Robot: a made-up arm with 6 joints.
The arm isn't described. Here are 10 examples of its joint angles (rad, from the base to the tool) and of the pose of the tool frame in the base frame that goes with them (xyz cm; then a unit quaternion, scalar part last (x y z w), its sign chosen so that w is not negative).
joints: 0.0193 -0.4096 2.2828 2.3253 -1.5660 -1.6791
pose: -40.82 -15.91 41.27 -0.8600 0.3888 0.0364 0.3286
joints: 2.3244 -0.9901 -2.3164 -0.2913 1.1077 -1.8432
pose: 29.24 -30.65 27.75 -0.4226 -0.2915 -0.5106 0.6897
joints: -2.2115 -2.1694 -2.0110 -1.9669 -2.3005 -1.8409
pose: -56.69 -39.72 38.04 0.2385 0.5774 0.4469 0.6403
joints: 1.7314 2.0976 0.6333 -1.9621 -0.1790 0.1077
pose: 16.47 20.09 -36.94 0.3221 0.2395 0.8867 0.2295
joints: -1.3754 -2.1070 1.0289 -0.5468 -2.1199 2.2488
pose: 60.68 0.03 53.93 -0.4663 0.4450 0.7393 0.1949
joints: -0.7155 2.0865 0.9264 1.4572 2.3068 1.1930
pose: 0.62 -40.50 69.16 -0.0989 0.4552 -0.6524 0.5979
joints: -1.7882 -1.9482 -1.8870 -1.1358 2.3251 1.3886
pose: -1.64 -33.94 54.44 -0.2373 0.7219 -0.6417 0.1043
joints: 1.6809 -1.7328 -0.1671 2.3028 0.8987 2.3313
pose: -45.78 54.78 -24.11 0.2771 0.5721 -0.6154 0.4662
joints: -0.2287 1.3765 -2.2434 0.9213 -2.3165 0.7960
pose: 20.06 37.78 22.64 0.2829 -0.5353 -0.7137 0.3523
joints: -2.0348 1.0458 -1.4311 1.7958 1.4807 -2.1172
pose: 75.27 13.77 3.37 -0.6407 -0.2382 0.3986 0.6115
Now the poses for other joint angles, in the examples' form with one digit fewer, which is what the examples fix.
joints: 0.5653 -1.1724 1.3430 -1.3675 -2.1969 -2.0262
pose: -31.1 -37.5 54.7 0.407 0.775 0.124 0.466
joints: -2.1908 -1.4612 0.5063 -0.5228 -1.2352 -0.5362
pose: 0.7 39.5 61.2 -0.521 0.478 -0.388 0.591
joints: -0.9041 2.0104 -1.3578 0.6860 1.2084 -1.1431
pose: 2.4 49.8 40.5 -0.161 -0.586 0.511 0.607
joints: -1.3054 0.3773 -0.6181 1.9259 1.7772 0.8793
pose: 60.4 10.9 48.5 0.785 -0.104 0.484 0.373
